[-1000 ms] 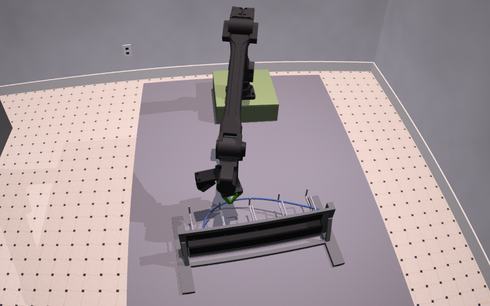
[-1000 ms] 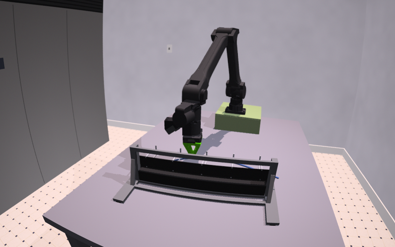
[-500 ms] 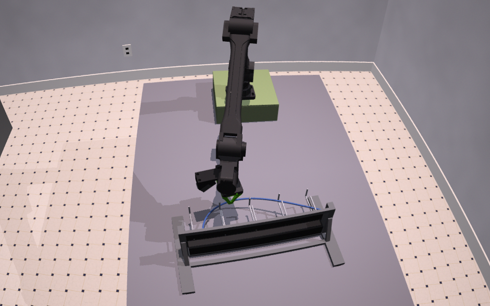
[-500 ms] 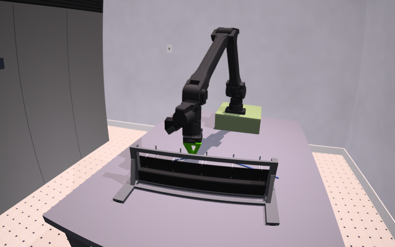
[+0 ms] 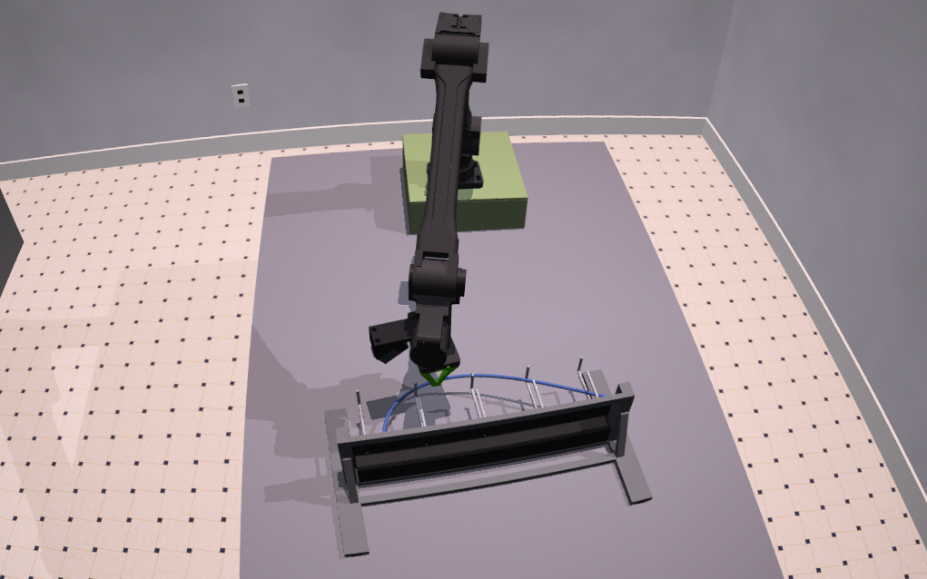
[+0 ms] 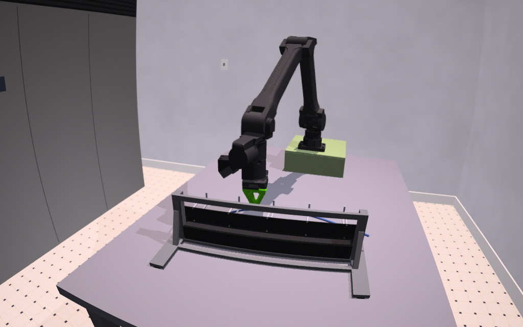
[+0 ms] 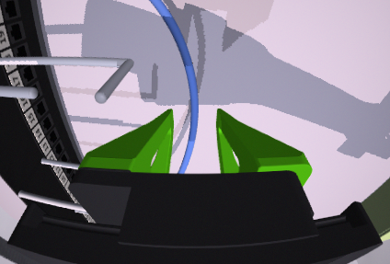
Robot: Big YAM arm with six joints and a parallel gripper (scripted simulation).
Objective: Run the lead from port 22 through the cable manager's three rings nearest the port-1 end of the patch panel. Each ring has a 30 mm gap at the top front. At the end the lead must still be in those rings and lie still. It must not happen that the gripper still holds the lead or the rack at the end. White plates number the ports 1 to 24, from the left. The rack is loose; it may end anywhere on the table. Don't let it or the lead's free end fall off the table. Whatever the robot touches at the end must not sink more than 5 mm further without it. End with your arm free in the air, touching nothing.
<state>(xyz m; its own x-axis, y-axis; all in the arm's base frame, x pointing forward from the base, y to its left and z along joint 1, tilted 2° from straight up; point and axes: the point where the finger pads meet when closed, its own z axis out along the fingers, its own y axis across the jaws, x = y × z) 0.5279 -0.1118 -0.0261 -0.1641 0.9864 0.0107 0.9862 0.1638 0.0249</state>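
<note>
The rack lies 150 mm ahead of my hand, 70 mm to the left of it and 10 mm above it.
</note>
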